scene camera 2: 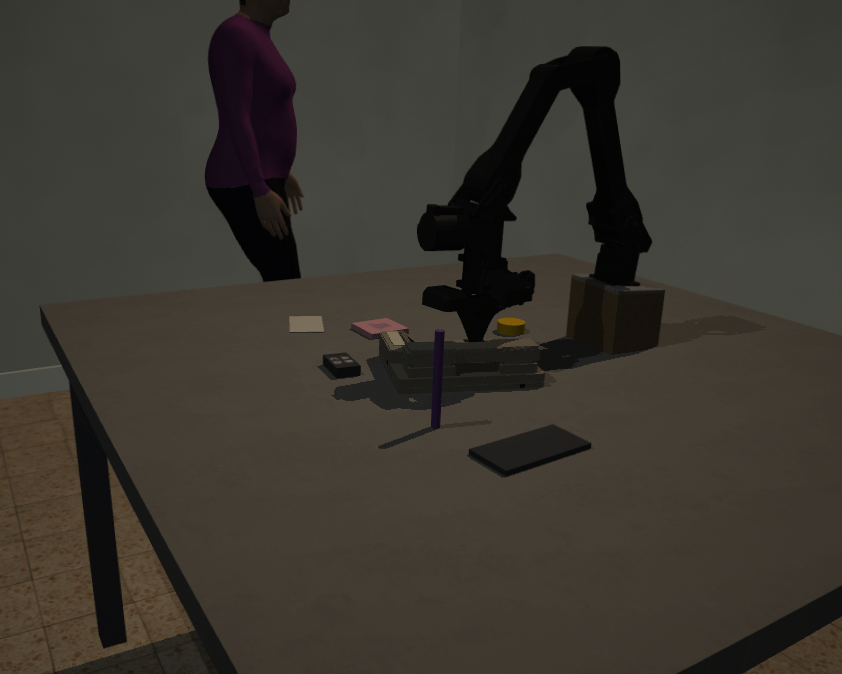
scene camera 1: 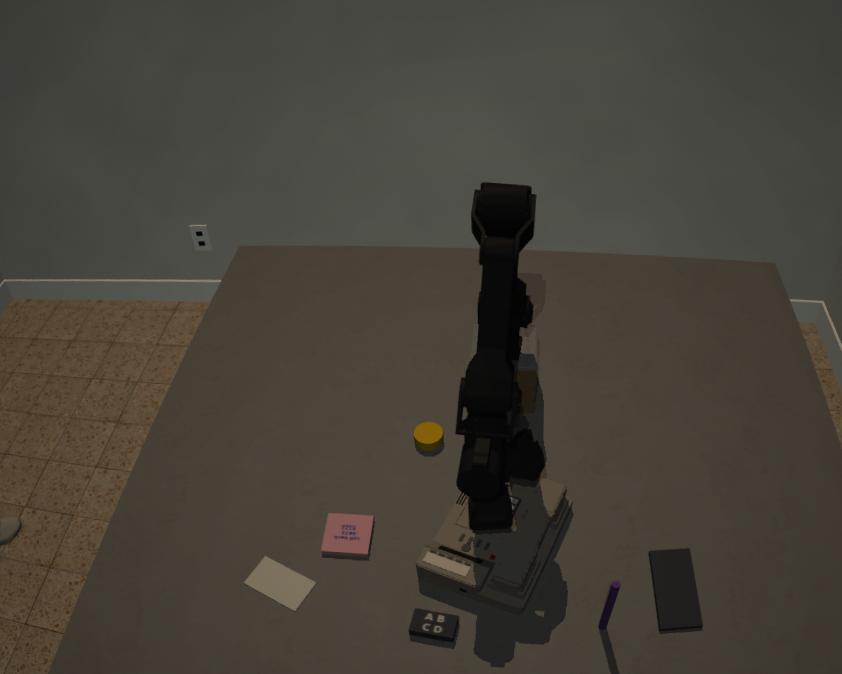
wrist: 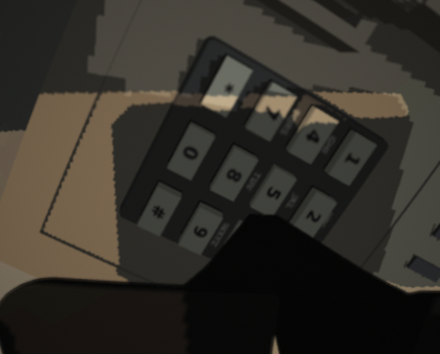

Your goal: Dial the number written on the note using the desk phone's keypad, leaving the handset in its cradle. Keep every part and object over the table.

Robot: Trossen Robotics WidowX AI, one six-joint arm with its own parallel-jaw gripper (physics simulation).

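Places are measured from the arm's base along level axes (x right, y back, z down), in metres.
Pixels of known places: gripper, fingertip midpoint: (wrist: pixel 261 228); arm's base, origin of the base link: (scene camera 2: pixel 614 280).
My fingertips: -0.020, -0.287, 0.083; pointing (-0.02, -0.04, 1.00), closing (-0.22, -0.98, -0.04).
Ahead of a thing's pixels: the offset from my fingertips to its top centre, as dx, dy, dz.
The beige desk phone {-0.022, -0.042, -0.016} (scene camera 1: pixel 481 546) (scene camera 2: pixel 470 383) (wrist: pixel 75 200) stands on the table, its handset (scene camera 1: pixel 523 555) (scene camera 2: pixel 435 352) lying in the cradle. Its black keypad {-0.016, +0.013, -0.004} (wrist: pixel 233 172) shows in the wrist view, with the 3 and most of the 6 hidden by my fingers. My gripper (scene camera 2: pixel 475 340) (wrist: pixel 261 228) is shut and empty, pointing down at the keypad. Its tip overlaps the area below the 5 and beside the 2; whether it touches a key cannot be told. The pink note {+0.210, -0.072, +0.016} (scene camera 1: pixel 347 534) (scene camera 2: pixel 379 327) lies left of the phone in scene camera 1, its blue writing upside down and too small to read surely.
A yellow disc {+0.126, +0.150, +0.007} (scene camera 1: pixel 428 435) (scene camera 2: pixel 511 326), a pale card {+0.292, -0.181, +0.025} (scene camera 1: pixel 279 582) (scene camera 2: pixel 306 323), a black ABCD block {+0.043, -0.208, +0.010} (scene camera 1: pixel 433 624) (scene camera 2: pixel 341 364), an upright purple stick {-0.200, -0.173, -0.104} (scene camera 1: pixel 609 605) (scene camera 2: pixel 437 379) and a dark flat slab {-0.307, -0.098, +0.019} (scene camera 1: pixel 674 588) (scene camera 2: pixel 530 448) are around the phone. A person (scene camera 2: pixel 252 105) stands beyond the table.
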